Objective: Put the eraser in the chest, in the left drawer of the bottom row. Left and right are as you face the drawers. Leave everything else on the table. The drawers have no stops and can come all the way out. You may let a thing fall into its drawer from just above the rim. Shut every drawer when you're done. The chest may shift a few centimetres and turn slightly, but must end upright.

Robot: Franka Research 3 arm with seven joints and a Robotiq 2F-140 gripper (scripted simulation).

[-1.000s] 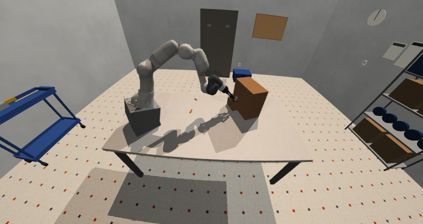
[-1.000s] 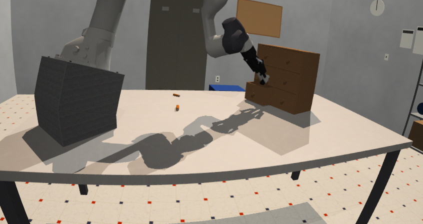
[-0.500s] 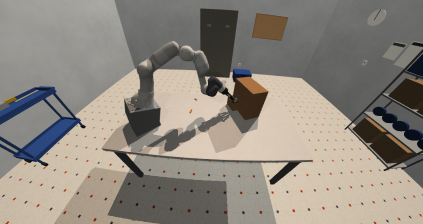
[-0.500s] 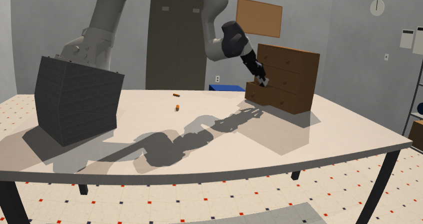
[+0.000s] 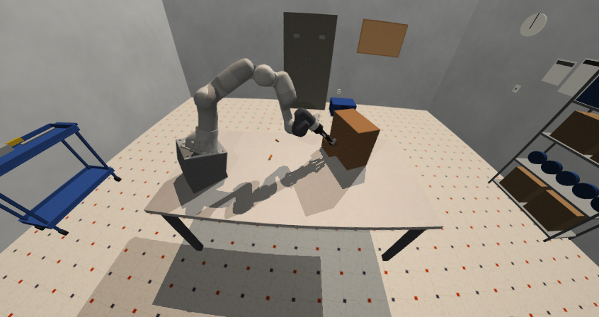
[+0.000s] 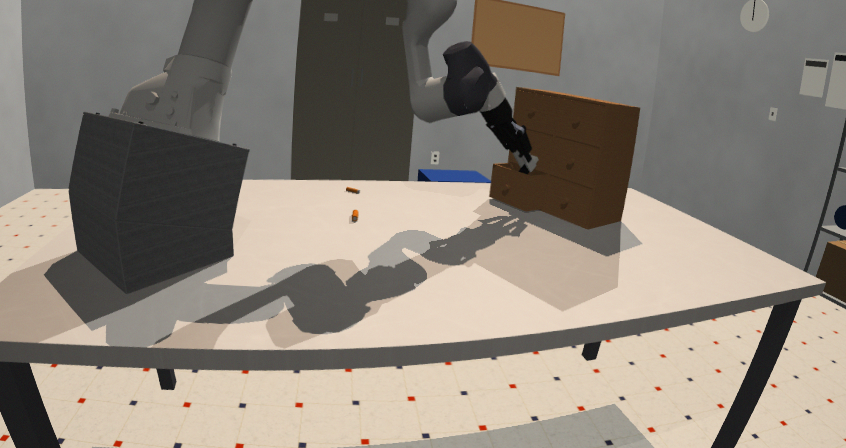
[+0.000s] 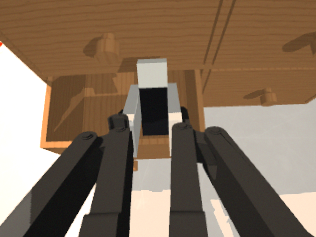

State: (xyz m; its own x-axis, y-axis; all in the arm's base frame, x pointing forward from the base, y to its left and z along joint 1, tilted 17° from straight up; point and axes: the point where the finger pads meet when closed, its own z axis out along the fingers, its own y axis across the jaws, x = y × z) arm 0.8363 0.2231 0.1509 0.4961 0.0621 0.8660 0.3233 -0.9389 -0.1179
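My hand is 2 cm short of the eraser, 1 cm to the right of it and 1 cm above it.
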